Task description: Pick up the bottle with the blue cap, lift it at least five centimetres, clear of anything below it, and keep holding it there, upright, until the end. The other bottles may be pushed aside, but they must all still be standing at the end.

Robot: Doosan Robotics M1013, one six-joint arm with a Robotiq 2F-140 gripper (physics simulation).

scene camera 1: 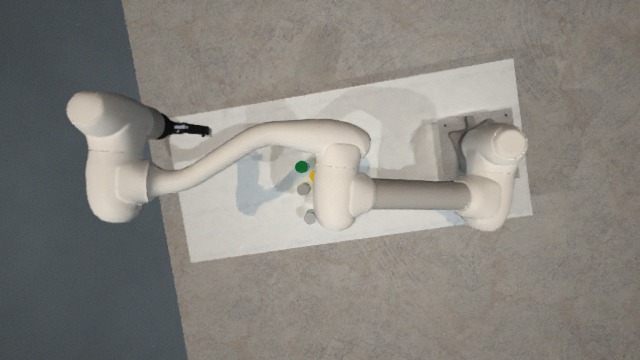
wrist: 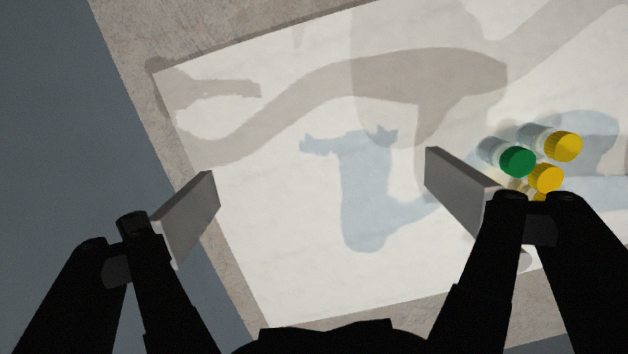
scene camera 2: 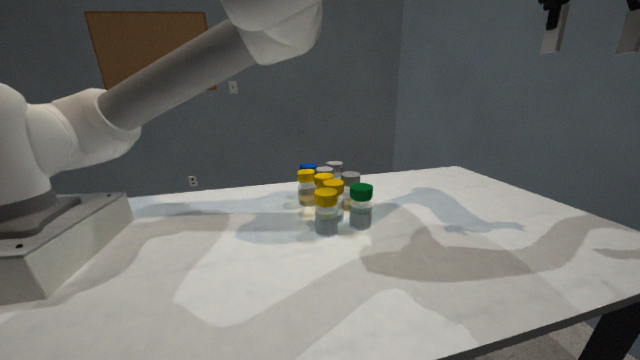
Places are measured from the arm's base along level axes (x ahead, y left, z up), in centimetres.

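Where they show: gripper, fingertip midpoint: (scene camera 1: 190, 133) (wrist: 319, 177) (scene camera 2: 588, 52); arm's base at its link origin: (scene camera 2: 7, 222).
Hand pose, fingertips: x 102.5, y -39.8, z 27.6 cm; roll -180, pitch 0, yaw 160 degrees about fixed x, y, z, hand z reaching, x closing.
Note:
Things, the pixels of their top centre, and the offset from my fingertips. "spot": a spot on its surface instead. Level surfaces: height alone.
- bottle with the blue cap, surface spot: (scene camera 2: 308, 166) spot: dx -34.7, dy +46.1, dz -26.9 cm
- yellow-capped bottle at its top centre: (scene camera 2: 306, 171) dx -37.1, dy +41.5, dz -26.9 cm
- green-capped bottle at its top centre: (wrist: 522, 164) (scene camera 2: 361, 186) (scene camera 1: 301, 167) dx -29.5, dy +23.3, dz -26.9 cm
- white table at its surface level: dz -37.4 cm
- grey-capped bottle at its top centre: (wrist: 520, 263) (scene camera 2: 334, 162) (scene camera 1: 310, 218) dx -25.5, dy +46.0, dz -26.9 cm
The bottle with the blue cap (scene camera 2: 308, 166) stands at the back left of a tight group in scene camera 2, mostly hidden behind a yellow-capped bottle (scene camera 2: 306, 176). The arm hides it in scene camera 1, and it does not show in the wrist view. A green-capped bottle (scene camera 1: 301, 167) (scene camera 2: 361, 192) (wrist: 517, 161), several yellow-capped bottles and several grey-capped bottles stand close around each other. My gripper (scene camera 1: 209, 131) (scene camera 2: 590, 46) (wrist: 319, 177) is open and empty. It hangs high over the table's far end, well away from the group.
The white table (scene camera 1: 220, 240) (scene camera 2: 200, 295) (wrist: 300, 280) bears the bottles and the arm's base block (scene camera 2: 85, 250). The arm passes above the group in scene camera 1. A grey-capped bottle (scene camera 1: 310, 217) stands at the group's side. A brown board (scene camera 2: 145, 45) hangs on the wall.

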